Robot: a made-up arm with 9 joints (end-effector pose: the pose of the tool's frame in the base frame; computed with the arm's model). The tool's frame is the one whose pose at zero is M. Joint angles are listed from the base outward.
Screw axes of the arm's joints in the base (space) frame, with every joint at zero. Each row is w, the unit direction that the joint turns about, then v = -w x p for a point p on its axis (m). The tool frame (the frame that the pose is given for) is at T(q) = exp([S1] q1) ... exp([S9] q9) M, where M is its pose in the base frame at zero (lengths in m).
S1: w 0 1 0 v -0.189 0 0
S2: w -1 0 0 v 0 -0.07 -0.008
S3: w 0 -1 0 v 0.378 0 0.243
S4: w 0 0 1 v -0.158 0.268 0
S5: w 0 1 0 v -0.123 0 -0.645
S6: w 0 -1 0 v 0.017 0 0.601
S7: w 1 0 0 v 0 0.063 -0.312
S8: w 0 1 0 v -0.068 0 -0.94
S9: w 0 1 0 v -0.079 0 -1.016
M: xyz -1.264 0.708 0.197 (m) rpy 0 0 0 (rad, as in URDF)
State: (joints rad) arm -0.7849 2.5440 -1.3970 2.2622 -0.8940 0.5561 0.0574 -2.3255 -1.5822
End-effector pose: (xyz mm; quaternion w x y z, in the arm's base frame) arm -339.6 1201.3 -357.7 0.5999 -0.0452 0.7904 -0.1154
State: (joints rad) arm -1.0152 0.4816 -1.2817 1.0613 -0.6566 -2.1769 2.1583 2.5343 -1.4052
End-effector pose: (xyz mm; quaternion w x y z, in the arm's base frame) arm -412.1 -50.4 102.1 0.1023 0.6462 0.7047 -0.2744
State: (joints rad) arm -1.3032 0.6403 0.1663 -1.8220 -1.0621 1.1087 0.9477 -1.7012 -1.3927
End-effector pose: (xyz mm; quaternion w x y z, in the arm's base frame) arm 350.0 6.7 861.4 0.7647 0.3072 -0.1360 -0.5499
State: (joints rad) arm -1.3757 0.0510 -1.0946 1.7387 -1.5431 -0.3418 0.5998 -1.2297 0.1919
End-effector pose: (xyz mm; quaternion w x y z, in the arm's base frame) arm -871.7 -838.2 -950.0 0.2168 0.7814 -0.3792 0.4458
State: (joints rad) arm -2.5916 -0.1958 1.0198 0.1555 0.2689 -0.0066 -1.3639 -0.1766 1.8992
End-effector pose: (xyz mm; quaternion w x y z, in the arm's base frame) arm 527.9 628.6 699.3 0.5525 0.4806 -0.5886 -0.3425
